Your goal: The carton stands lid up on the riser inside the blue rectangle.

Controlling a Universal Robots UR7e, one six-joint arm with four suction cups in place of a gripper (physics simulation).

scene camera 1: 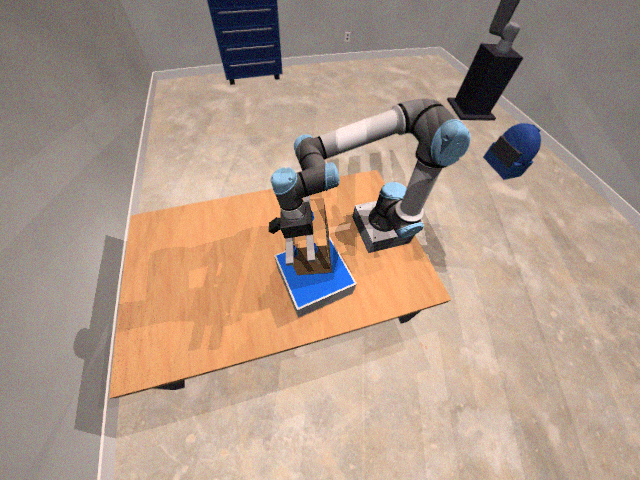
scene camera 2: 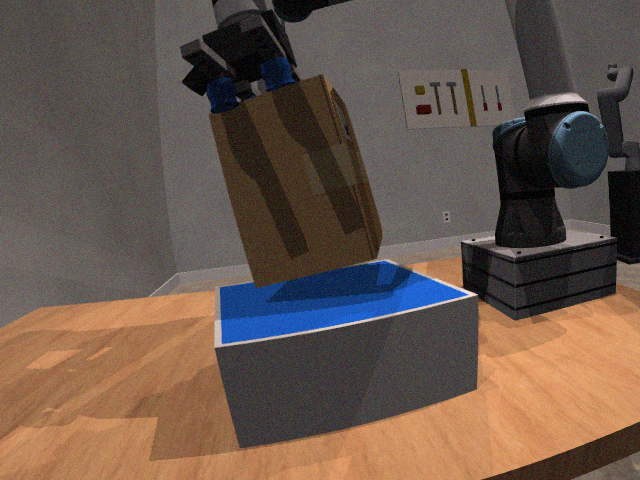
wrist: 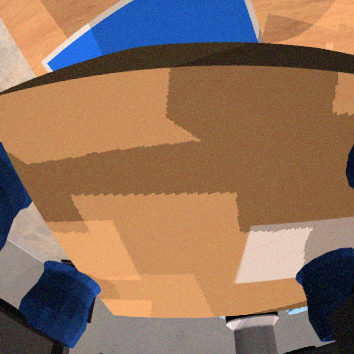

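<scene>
The brown carton (scene camera 1: 320,266) (scene camera 2: 289,180) (wrist: 150,215) hangs from the suction cups of my gripper (scene camera 1: 300,250) (scene camera 2: 250,87) (wrist: 185,235), which hold its upper face. The carton leans somewhat in scene camera 2 and hangs low over the back part of the riser (scene camera 1: 328,300) (scene camera 2: 351,382). A shadow lies below it on the blue rectangle (scene camera 1: 320,294) (scene camera 2: 289,320) (wrist: 175,22); contact with the riser does not show. The riser is a grey block with a white-edged blue top. A pale label shows on the carton in the wrist view. I cannot tell which face is the lid.
The riser stands on the wooden table (scene camera 1: 170,289) (scene camera 2: 62,413). The arm's base block (scene camera 1: 385,240) (scene camera 2: 563,279) stands to its right. A blue drawer cabinet (scene camera 1: 248,41), a black pedestal (scene camera 1: 485,77) and a blue helmet-like object (scene camera 1: 522,142) are beyond the table.
</scene>
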